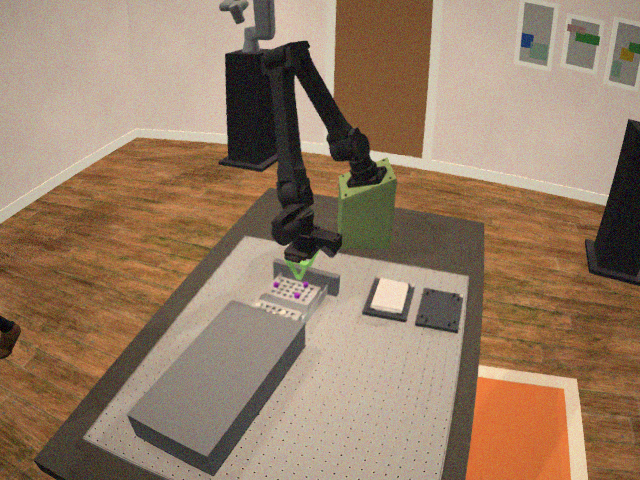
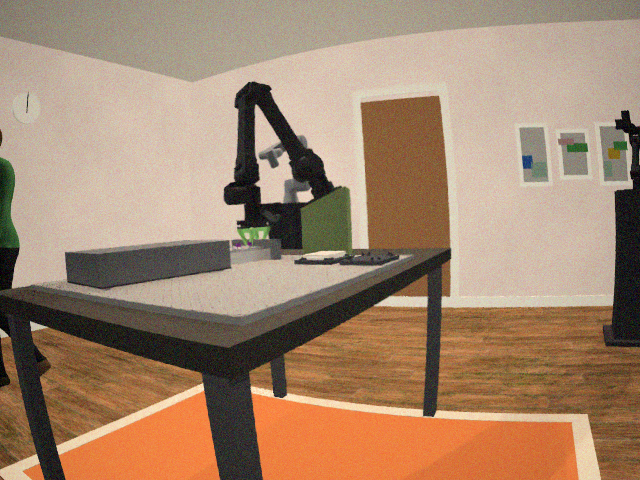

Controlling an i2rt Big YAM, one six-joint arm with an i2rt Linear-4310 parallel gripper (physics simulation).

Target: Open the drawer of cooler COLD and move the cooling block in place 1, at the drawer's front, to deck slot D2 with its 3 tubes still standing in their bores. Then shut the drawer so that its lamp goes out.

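Frame: origin at the arm's base, x back, y right, z up, level; metres.
Where they show: gripper, fingertip midpoint: (image 1: 303,274); arm's base at its link origin: (image 1: 367,179) (image 2: 326,197).
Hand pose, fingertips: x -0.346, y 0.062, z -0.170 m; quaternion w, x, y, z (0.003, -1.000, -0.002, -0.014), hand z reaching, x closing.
Things, the pixels of their top centre, and the offset from my fingertips. "*": a spot on its surface instead.
- grey cooler at a spot on its surface: (image 1: 219,382) * dz +0.049, dx -0.500, dy -0.044 m
- front cooling block at its top centre: (image 1: 292,290) (image 2: 237,247) dz +0.017, dx -0.100, dy -0.017 m
- second block at its top centre: (image 1: 272,315) dz +0.017, dx -0.216, dy -0.018 m
- drawer's front panel at a spot on its surface: (image 1: 330,283) (image 2: 272,246) * dz +0.014, dx -0.025, dy -0.094 m
- dark deck plate at its top centre: (image 1: 441,305) (image 2: 370,254) dz -0.013, dx +0.039, dy -0.400 m
- dark plate at a spot on its surface: (image 1: 370,304) * dz -0.017, dx -0.029, dy -0.214 m
- white slab at its top centre: (image 1: 390,293) (image 2: 325,252) dz -0.008, dx +0.029, dy -0.252 m
The grey cooler (image 1: 219,382) (image 2: 147,263) has its drawer open, pulled out toward the arm. The front cooling block (image 1: 289,290) stands in the drawer, with three purple-capped tubes (image 1: 296,295) (image 2: 249,244) upright in it. Part of a second block (image 1: 279,309) shows behind it. My gripper (image 1: 302,272) (image 2: 255,239) points down and is shut on the drawer's front panel (image 1: 330,283) (image 2: 276,249); one green finger shows between panel and front block, and the other is partly hidden. No slot labels are readable, and the lamp does not show.
A dark deck plate (image 1: 439,310) (image 2: 369,257) with small corner pegs lies at the right. Beside it, another dark plate (image 1: 370,304) (image 2: 310,261) bears a white slab (image 1: 390,295) (image 2: 323,254). The green arm stand (image 1: 366,219) (image 2: 326,222) rises at the far table end.
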